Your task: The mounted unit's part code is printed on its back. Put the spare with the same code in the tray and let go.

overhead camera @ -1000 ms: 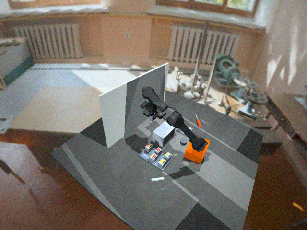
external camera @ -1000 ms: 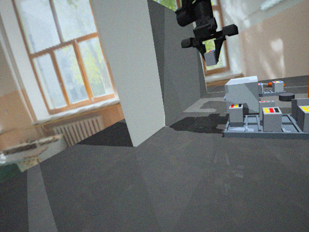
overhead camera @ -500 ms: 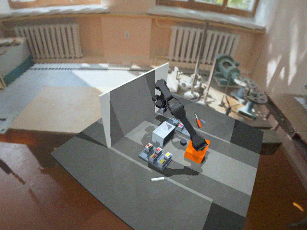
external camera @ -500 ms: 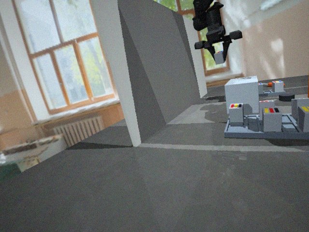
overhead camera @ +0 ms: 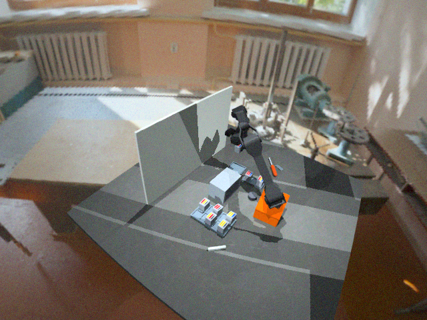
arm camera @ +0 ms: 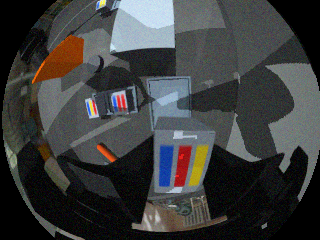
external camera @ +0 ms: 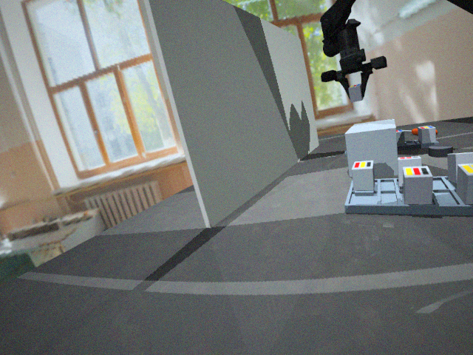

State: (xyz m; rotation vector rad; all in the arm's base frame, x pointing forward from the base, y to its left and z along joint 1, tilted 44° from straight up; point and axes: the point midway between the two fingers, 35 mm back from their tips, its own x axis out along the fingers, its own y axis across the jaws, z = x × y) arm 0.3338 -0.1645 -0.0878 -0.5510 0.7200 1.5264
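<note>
The grey tray lies 160 mm below my gripper tip. The rest, counted from my gripper tip: tall panel 210 mm ahead, 170 mm to the left, 60 mm above; black disc 190 mm behind, 120 mm to the left, 160 mm below; mounted unit 40 mm behind, 190 mm to the left, 120 mm below.
</note>
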